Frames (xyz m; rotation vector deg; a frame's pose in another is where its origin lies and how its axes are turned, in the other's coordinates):
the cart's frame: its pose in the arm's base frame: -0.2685 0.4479 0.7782 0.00 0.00 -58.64
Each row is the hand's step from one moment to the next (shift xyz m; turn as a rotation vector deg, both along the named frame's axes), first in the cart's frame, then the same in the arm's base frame.
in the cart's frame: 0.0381 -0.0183 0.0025 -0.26 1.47 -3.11
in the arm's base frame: 0.0042 -0.0421 0.0025 1.12 0.99 -3.11
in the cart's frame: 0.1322 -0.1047 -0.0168 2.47 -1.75 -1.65
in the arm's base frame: -0.0206 -0.1674 -0.0168 -0.21 -3.02 -1.65
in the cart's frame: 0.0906 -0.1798 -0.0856 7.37 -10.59 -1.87
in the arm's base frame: -0.1064 -0.1709 -0.0856 -5.21 -11.80 -1.87
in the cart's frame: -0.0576 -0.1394 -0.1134 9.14 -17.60 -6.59
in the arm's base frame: -0.1490 -0.0234 -0.1134 -10.27 -16.96 -6.59
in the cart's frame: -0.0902 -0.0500 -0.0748 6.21 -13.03 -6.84
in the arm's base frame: -0.0896 0.0510 -0.0748 -7.89 -12.08 -6.84
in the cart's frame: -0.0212 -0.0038 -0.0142 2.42 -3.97 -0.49
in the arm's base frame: -0.0143 0.0161 -0.0142 -2.13 -4.13 -0.49
